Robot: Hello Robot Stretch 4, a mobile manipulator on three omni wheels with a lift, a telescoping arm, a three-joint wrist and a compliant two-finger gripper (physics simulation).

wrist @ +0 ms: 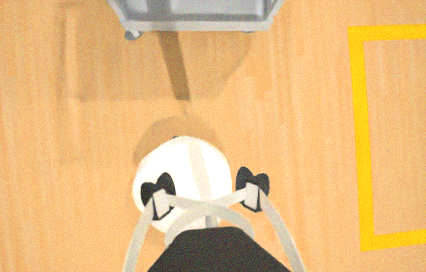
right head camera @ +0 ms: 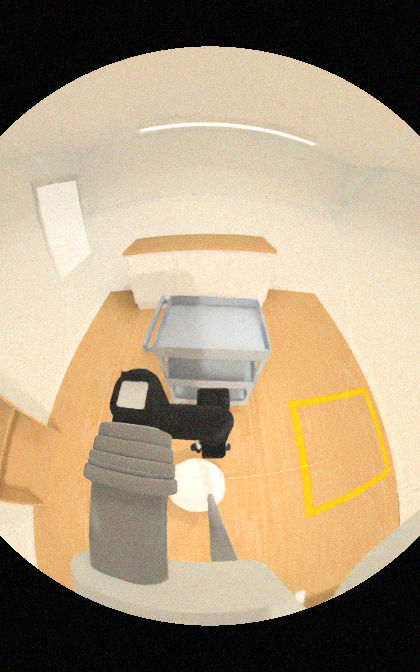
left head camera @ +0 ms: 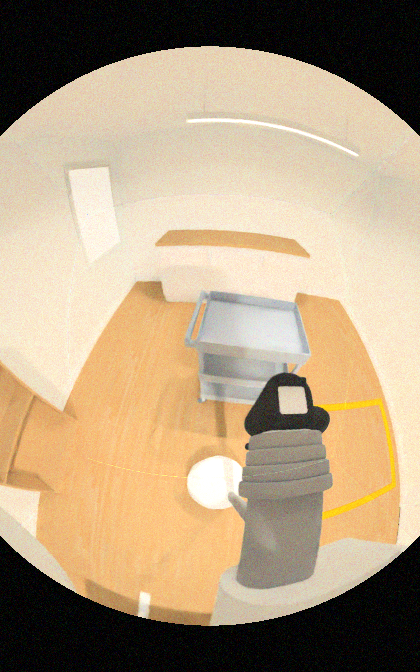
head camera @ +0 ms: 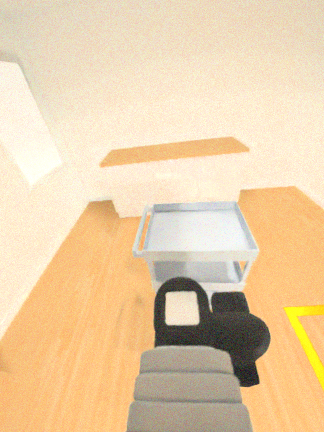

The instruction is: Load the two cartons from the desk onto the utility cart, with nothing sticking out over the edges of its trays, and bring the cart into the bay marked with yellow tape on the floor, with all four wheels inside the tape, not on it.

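Pixels of known places: gripper, fingertip midpoint: [wrist: 205, 184]; robot's base at its link origin: [wrist: 186, 180].
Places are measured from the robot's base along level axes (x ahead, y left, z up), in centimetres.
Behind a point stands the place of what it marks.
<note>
The grey utility cart [head camera: 200, 255] @(z 79.8, x 65.9, y -11.4 cm) [left head camera: 250, 350] [right head camera: 215, 353] [wrist: 200, 25] @(z 15.7, x 65.9, y -11.6 cm) stands upright on the floor ahead. Its top tray is empty and its push handle is on the left side. The arm partly hides its lower trays. My gripper [wrist: 205, 184] @(z 93.7, x 17.5, y -8.8 cm) is open and empty, pointing down over the floor on the near side of the cart, apart from it. The yellow tape [head camera: 305, 340] @(z -2.7, x 45.4, y -90.3 cm) [left head camera: 387, 440] [right head camera: 300, 450] [wrist: 360, 125] @(z -2.7, x 19.7, y -89.2 cm) marks a bay to the right of the gripper; the cart stands outside it, farther back and to the left. The two cartons do not show.
A white cabinet with a wooden top [head camera: 175, 151] @(z 88.2, x 220.9, y -3.7 cm) [left head camera: 230, 238] [right head camera: 200, 243] stands behind the cart against the wall. A wooden piece of furniture [left head camera: 25, 440] [right head camera: 25, 460] is at the left. A white round disc [left head camera: 212, 482] [right head camera: 192, 485] [wrist: 215, 155] @(z 18.5, x 12.5, y -13.8 cm) lies low beneath the gripper.
</note>
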